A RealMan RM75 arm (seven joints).
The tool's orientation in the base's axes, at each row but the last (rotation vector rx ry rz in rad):
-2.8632 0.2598 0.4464
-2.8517 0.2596 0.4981
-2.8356 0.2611 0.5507
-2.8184 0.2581 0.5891
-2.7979 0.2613 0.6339
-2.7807 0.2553 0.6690
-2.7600 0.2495 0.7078
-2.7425 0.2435 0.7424
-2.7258 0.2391 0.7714
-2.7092 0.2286 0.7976
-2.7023 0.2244 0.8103
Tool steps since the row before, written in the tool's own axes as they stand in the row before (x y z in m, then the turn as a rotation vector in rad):
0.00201 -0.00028 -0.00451 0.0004 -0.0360 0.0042
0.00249 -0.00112 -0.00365 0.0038 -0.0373 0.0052
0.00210 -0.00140 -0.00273 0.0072 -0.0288 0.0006
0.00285 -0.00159 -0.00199 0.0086 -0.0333 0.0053
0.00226 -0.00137 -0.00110 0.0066 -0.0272 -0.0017
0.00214 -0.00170 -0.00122 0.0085 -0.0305 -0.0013
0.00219 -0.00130 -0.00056 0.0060 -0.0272 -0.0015
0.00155 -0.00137 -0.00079 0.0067 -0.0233 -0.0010
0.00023 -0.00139 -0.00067 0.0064 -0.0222 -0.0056
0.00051 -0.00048 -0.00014 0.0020 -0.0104 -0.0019
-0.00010 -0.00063 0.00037 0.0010 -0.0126 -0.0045
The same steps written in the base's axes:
0.00319 -0.00115 0.00360 0.0067 0.0355 0.0032
0.00368 -0.00020 0.00268 0.0098 0.0365 0.0013
0.00316 0.00034 0.00192 0.0127 0.0267 0.0024
0.00366 0.00062 0.00091 0.0132 0.0322 -0.0014
0.00276 0.00072 0.00024 0.0128 0.0246 0.0043
0.00278 0.00102 0.00042 0.0151 0.0276 0.0038
0.00245 0.00084 -0.00031 0.0122 0.0247 0.0044
0.00201 0.00091 0.00017 0.0117 0.0211 0.0028
0.00085 0.00107 0.00075 0.0134 0.0186 0.0064
0.00061 0.00037 -0.00005 0.0051 0.0090 0.0030
-0.00012 0.00072 -0.00008 0.0061 0.0103 0.0061

